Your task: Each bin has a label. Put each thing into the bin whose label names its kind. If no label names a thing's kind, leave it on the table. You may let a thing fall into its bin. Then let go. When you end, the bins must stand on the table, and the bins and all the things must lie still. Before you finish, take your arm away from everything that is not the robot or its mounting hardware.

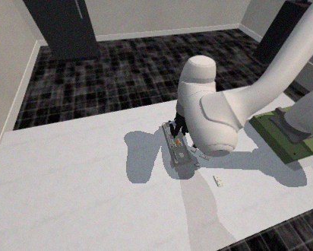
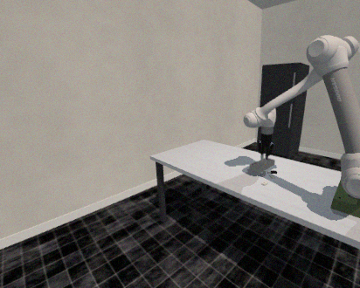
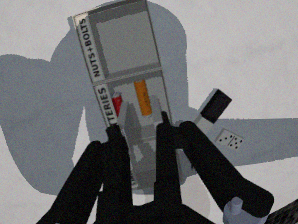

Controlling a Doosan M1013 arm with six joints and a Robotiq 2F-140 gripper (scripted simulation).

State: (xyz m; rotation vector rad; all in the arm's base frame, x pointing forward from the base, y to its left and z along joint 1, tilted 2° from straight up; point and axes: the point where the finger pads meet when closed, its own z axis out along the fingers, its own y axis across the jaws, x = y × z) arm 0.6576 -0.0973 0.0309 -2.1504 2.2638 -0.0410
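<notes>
Now: hand 50 mm above the grey bin tray and 10 mm short of it. Also, from my hand: red battery (60 mm below, 30 mm ahead); orange battery (60 mm below); small black piece (90 mm behind, 70 mm below, 50 mm to the left).
</notes>
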